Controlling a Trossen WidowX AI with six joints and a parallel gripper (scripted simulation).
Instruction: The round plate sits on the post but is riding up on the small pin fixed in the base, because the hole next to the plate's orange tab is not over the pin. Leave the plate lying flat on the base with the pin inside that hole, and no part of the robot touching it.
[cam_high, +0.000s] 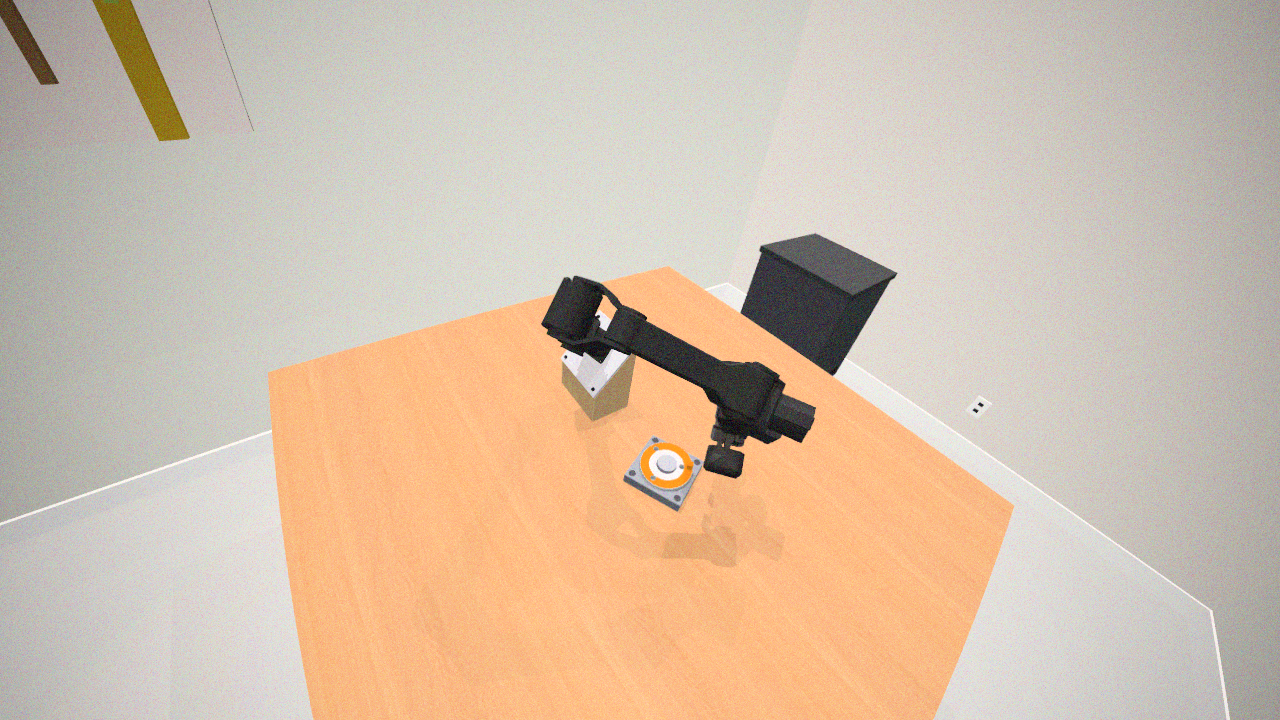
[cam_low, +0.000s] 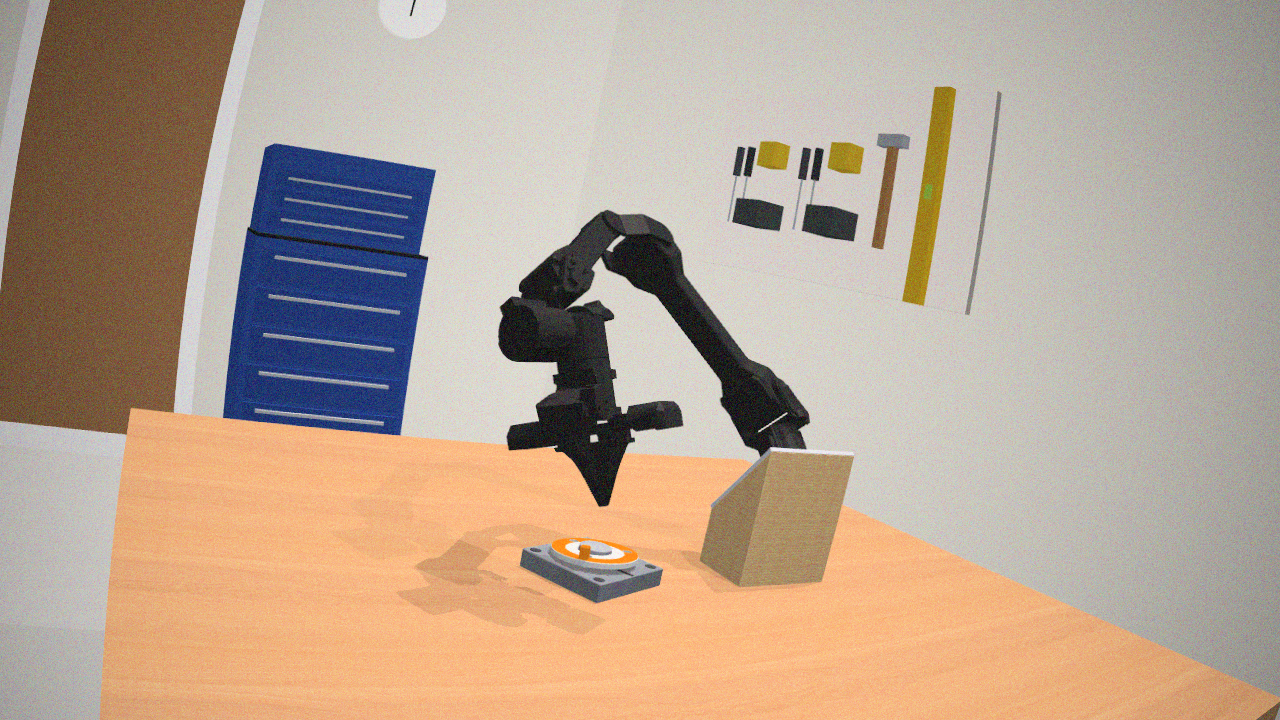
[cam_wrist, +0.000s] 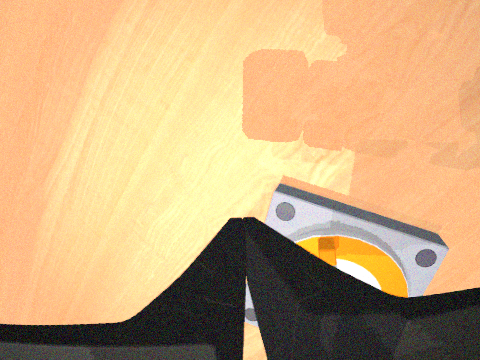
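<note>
Right now the square grey base is 60 mm behind my gripper tip, 80 mm to the right of it and 100 mm below it.
</note>
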